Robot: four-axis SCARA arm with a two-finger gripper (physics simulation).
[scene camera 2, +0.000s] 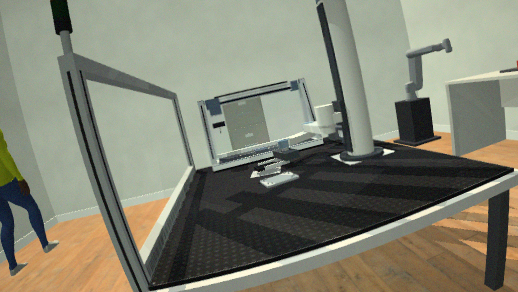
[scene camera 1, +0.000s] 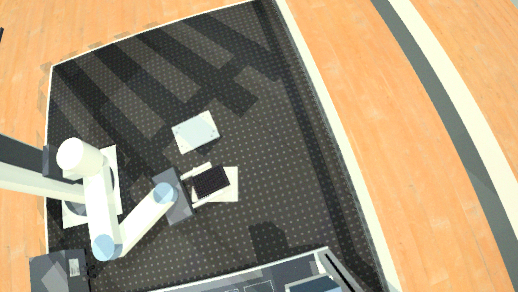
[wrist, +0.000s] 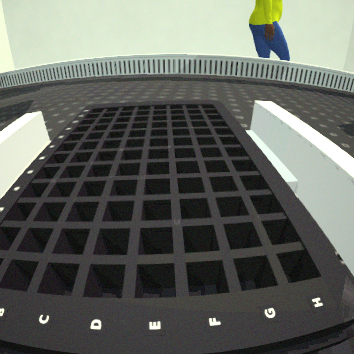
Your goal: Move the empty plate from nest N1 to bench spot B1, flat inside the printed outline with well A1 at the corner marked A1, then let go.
Scene:
My gripper carries a plate, clear of everything else.

